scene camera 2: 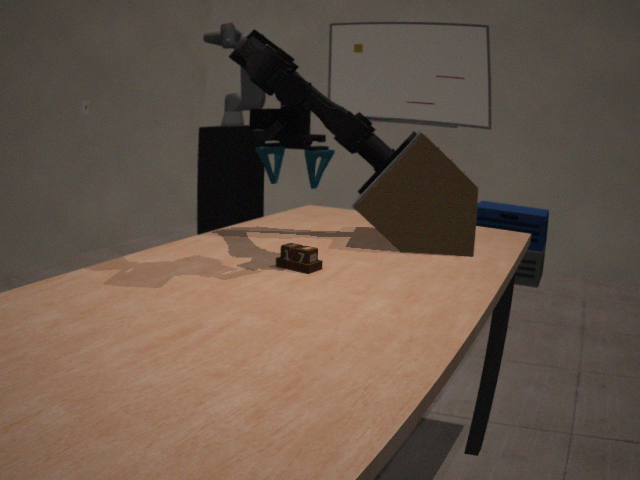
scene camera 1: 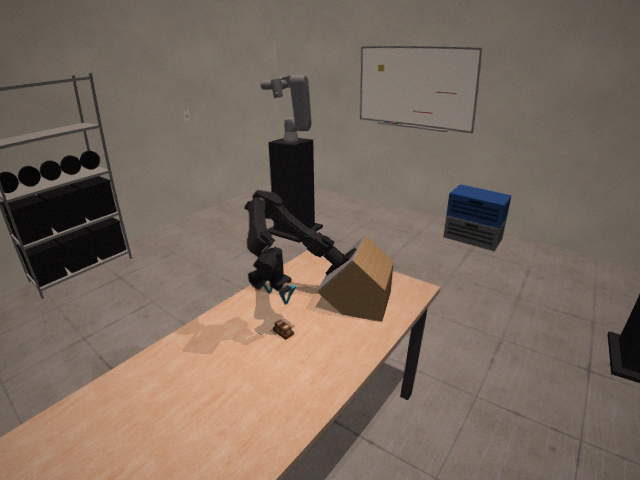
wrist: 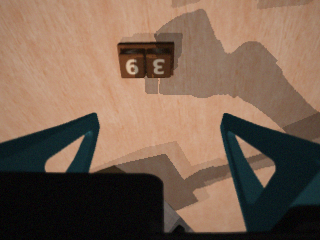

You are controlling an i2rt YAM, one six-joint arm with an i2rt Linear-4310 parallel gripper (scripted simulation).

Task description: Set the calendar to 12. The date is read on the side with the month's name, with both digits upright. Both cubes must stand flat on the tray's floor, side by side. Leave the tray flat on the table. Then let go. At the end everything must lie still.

Labels:
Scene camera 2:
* my gripper: 293, 185
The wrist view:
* my gripper: 160, 119
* cube: 132, 62

